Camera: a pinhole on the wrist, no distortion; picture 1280 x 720 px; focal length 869.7 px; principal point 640.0 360.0 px. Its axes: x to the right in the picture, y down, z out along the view. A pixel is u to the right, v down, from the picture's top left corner.
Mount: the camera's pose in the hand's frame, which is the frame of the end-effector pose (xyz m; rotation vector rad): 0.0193 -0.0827 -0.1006 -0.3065 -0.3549 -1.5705
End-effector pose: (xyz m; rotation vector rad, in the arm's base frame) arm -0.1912 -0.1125 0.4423 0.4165 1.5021 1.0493
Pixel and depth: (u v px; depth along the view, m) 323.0 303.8 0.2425
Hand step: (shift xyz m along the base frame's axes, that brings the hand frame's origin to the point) 0.0483 0.0830 0.0856
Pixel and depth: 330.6 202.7 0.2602
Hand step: 0.0647 0.0699 0.1151
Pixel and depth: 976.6 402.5 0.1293
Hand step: 0.0529 -0.0101 -0.0687
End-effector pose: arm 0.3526 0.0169 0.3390 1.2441 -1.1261 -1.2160
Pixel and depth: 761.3 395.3 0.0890
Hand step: 0.0134 -0.0170 -0.0590
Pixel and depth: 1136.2 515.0 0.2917
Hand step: -0.2353 -0.0665 -0.1121
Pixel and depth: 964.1 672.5 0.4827
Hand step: -0.4109 -0.1952 -0.0486
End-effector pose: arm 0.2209 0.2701 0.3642 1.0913 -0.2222 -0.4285
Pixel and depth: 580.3 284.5 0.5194
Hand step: -0.1327 -0.2086 0.3072
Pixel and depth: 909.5 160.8 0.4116
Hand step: -0.2096 -0.2337 0.1225
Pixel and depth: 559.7 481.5 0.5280
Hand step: -0.0256 -0.2613 0.3180
